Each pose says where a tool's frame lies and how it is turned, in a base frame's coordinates. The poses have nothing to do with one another.
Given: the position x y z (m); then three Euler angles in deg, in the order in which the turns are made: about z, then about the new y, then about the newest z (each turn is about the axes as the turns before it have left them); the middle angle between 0 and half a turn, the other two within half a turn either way.
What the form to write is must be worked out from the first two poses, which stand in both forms.
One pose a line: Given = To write
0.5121 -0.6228 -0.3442 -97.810 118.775 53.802 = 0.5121 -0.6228 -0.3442 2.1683 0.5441 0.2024
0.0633 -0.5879 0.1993 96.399 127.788 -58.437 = 0.0633 -0.5879 0.1993 -2.3091 0.4265 -0.2483
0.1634 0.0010 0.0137 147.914 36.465 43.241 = 0.1634 0.0010 0.0137 0.4687 0.4478 -2.8383
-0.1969 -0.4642 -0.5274 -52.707 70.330 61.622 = -0.1969 -0.4642 -0.5274 1.1849 0.4640 0.4710
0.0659 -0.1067 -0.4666 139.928 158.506 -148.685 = 0.0659 -0.1067 -0.4666 -2.9397 -0.3184 1.8631
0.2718 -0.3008 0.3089 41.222 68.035 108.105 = 0.2718 -0.3008 0.3089 1.1695 -0.2923 2.4119
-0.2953 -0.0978 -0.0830 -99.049 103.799 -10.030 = -0.2953 -0.0978 -0.0830 -2.5248 1.2741 2.0509
